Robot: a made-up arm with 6 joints. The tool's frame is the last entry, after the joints. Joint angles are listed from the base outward.
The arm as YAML. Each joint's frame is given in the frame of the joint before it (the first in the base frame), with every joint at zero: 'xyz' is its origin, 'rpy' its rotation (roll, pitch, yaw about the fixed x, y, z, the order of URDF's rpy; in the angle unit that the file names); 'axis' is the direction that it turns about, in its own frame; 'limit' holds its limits. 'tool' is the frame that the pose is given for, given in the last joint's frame.
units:
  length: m
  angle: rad
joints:
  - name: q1
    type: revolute
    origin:
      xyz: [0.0, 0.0, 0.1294]
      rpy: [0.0, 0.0, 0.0]
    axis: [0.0, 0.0, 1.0]
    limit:
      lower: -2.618
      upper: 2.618
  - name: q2
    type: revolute
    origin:
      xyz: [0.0, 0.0, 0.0]
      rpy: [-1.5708, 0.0, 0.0]
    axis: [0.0, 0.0, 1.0]
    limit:
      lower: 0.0
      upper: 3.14
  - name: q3
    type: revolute
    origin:
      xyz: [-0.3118, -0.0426, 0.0]
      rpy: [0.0, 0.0, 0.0]
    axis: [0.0, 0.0, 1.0]
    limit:
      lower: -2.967
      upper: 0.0
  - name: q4
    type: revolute
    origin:
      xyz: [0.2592, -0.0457, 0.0]
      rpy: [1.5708, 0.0, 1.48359]
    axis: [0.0, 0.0, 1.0]
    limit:
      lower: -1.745
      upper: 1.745
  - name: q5
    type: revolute
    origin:
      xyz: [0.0, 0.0, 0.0]
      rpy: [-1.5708, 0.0, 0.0]
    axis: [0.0, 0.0, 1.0]
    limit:
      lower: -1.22
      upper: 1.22
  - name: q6
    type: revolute
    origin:
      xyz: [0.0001, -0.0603, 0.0]
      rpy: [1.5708, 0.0, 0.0]
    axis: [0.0, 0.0, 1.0]
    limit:
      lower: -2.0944
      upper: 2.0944
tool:
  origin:
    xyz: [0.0, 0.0, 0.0]
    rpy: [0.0, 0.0, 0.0]
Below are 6 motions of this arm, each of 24 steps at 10 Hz.
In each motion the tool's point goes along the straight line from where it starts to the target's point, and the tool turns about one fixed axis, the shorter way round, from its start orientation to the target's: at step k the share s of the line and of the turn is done. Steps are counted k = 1, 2, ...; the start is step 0. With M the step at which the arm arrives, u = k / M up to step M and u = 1 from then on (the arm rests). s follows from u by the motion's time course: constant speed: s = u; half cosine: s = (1 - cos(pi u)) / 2; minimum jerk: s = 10 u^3 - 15 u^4 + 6 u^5.
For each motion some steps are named. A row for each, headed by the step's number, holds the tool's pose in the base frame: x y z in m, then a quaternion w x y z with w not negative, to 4 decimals.
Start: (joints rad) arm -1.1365 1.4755 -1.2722 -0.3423 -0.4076 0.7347
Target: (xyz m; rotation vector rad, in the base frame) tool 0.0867 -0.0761 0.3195 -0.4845 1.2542 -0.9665
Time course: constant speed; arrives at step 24
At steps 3, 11, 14, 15, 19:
3: 0.1400 -0.2713 0.4355 0.7652 0.3146 0.4912 -0.2724
11: 0.1197 -0.1969 0.3913 0.7603 0.1155 0.5374 -0.3462
14: 0.1121 -0.1690 0.3748 0.7491 0.0388 0.5483 -0.3698
15: 0.1095 -0.1597 0.3692 0.7442 0.0132 0.5511 -0.3771
19: 0.0994 -0.1226 0.3471 0.7194 -0.0892 0.5582 -0.4036

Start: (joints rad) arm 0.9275 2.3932 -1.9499 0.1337 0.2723 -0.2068
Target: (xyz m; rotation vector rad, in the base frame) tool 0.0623 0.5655 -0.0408 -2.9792 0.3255 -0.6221
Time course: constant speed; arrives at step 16
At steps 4, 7, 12, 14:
4: 0.2662 0.4784 0.1436 0.3464 -0.6502 0.6681 0.1044
7: 0.2152 0.5002 0.0975 0.2839 -0.7812 0.5553 0.0259
12: 0.1303 0.5365 0.0207 0.1559 -0.9282 0.3208 -0.1056
14: 0.0963 0.5510 -0.0101 0.0990 -0.9589 0.2154 -0.1557

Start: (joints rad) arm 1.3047 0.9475 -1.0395 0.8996 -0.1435 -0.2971
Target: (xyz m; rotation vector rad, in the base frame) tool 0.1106 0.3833 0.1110 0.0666 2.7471 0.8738
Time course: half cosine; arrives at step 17
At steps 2, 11, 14, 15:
2: 0.0517 0.1644 0.4797 0.4794 -0.1619 0.6003 0.6194
11: 0.0937 0.3205 0.2168 0.2409 -0.0325 0.8790 0.4102
14: 0.1060 0.3663 0.1396 0.1596 0.0079 0.9299 0.3312
15: 0.1085 0.3757 0.1239 0.1427 0.0162 0.9384 0.3145

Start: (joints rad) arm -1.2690 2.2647 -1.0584 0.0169 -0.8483 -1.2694
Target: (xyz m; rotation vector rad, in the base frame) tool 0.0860 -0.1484 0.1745 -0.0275 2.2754 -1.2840
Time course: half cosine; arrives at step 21
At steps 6, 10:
6: 0.1182 -0.3578 0.1138 0.1941 0.0047 0.8057 -0.5596
10: 0.1073 -0.2870 0.1343 0.2172 -0.0003 0.8187 -0.5316

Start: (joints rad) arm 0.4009 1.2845 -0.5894 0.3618 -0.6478 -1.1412
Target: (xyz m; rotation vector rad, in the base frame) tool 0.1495 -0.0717 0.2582 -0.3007 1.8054 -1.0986
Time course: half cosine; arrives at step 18
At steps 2, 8, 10, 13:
2: 0.2237 0.0772 0.3084 0.6672 -0.3414 0.6180 -0.2376
8: 0.1944 0.0184 0.2886 0.6044 -0.2595 0.6783 -0.3277
10: 0.1811 -0.0083 0.2796 0.5713 -0.2203 0.7007 -0.3662
13: 0.1632 -0.0443 0.2675 0.5226 -0.1658 0.7258 -0.4155

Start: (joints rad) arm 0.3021 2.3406 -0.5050 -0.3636 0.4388 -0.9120
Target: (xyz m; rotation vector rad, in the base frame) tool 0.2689 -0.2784 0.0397 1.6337 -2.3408 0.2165
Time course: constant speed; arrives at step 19
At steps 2, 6, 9, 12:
2: 0.1935 0.0136 0.0150 0.2764 0.6719 -0.6851 -0.0522
6: 0.2113 -0.0551 0.0208 0.2453 0.6503 -0.7186 -0.0223
9: 0.2246 -0.1066 0.0252 0.2215 0.6327 -0.7421 0.0002
12: 0.2379 -0.1582 0.0295 0.1971 0.6138 -0.7641 0.0227

